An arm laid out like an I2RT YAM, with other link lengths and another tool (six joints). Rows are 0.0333 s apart.
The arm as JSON. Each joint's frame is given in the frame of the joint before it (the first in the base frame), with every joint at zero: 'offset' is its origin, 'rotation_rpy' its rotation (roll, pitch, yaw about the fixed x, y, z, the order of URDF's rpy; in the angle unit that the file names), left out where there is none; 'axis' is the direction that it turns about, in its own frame. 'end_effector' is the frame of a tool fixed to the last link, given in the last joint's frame.
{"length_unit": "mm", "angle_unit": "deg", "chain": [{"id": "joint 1", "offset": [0.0, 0.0, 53.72], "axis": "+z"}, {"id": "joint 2", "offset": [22.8, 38.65, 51.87], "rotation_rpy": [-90.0, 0.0, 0.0], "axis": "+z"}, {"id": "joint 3", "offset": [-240.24, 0.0, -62.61], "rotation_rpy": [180.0, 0.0, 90.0], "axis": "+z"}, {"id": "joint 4", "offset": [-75.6, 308.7, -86.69], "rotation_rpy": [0.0, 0.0, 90.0], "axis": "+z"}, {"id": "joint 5", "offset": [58.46, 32.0, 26.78], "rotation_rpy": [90.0, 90.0, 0.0], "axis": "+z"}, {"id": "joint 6", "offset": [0.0, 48.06, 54.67], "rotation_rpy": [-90.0, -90.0, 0.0], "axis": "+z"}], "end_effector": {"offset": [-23.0, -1.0, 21.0], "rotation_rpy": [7.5, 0.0, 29.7]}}
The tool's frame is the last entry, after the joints.
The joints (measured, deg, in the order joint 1, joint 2, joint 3, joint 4, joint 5, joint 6), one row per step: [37.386 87.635 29.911 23.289 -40.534 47.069]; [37.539 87.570 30.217 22.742 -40.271 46.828]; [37.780 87.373 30.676 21.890 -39.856 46.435]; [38.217 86.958 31.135 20.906 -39.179 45.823]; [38.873 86.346 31.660 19.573 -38.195 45.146]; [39.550 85.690 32.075 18.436 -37.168 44.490]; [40.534 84.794 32.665 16.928 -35.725 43.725]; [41.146 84.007 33.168 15.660 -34.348 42.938]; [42.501 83.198 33.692 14.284 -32.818 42.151]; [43.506 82.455 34.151 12.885 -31.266 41.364]
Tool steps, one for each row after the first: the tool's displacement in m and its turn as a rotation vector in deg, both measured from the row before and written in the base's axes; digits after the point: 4 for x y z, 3 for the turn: [0.0003 0.0010 0.0012 -0.250 -0.167 0.040]; [0.0004 0.0016 0.0023 -0.348 -0.341 0.071]; [-0.0003 0.0023 0.0033 -0.438 -0.697 0.151]; [-0.0010 0.0030 0.0042 -0.639 -0.799 0.153]; [-0.0014 0.0028 0.0041 -0.575 -0.902 0.136]; [-0.0022 0.0040 0.0059 -0.743 -1.190 0.159]; [-0.0008 0.0024 0.0053 -0.689 -1.222 -0.142]; [-0.0044 0.0050 0.0054 -0.795 -1.238 0.483]; [-0.0031 0.0033 0.0046 -0.904 -1.145 0.124]
